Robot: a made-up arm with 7 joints.
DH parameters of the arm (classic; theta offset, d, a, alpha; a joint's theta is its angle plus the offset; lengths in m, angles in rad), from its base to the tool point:
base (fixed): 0 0 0 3.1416
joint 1: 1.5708 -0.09 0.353 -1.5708
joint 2: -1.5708 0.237 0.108 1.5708
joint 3: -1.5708 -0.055 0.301 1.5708
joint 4: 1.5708 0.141 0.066 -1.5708
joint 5: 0 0.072 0.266 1.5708
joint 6: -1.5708 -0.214 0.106 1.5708
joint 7: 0 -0.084 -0.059 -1.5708
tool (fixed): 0 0.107 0 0
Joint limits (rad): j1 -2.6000..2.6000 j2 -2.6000..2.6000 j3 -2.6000..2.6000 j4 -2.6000..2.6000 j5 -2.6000..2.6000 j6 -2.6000..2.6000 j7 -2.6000..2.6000
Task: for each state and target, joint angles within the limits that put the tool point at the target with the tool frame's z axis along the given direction. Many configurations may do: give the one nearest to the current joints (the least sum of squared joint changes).
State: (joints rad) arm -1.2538 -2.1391 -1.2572 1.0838 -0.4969 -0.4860 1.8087
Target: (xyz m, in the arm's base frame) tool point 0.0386 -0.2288 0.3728 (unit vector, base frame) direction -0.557 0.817 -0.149
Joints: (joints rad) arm -0.7080 -1.7149 -0.9224 0.8064 -0.1291 -0.3001 2.3377
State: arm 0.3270 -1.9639 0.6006 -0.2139 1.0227 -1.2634 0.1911
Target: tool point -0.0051 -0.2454 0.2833 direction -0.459 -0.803 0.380
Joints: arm 0.4072 -2.1351 -0.0952 0.0165 0.8643 -1.1852 0.0933
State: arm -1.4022 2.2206 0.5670 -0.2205 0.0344 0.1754 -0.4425
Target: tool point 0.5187 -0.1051 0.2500 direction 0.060 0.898 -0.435
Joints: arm -0.8648 2.5358 -0.1568 -0.6610 0.9697 -0.3165 -0.9342
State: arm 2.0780 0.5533 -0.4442 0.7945 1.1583 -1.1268 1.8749
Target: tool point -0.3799 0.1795 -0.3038 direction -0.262 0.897 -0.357
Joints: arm 1.8833 0.2052 -0.0084 0.8880 0.6892 -0.5724 1.7123
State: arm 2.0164 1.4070 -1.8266 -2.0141 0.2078 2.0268 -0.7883
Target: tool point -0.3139 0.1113 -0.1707 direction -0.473 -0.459 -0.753
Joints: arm 2.4599 1.9103 -1.0428 -1.4189 0.9616 2.2493 -1.2330
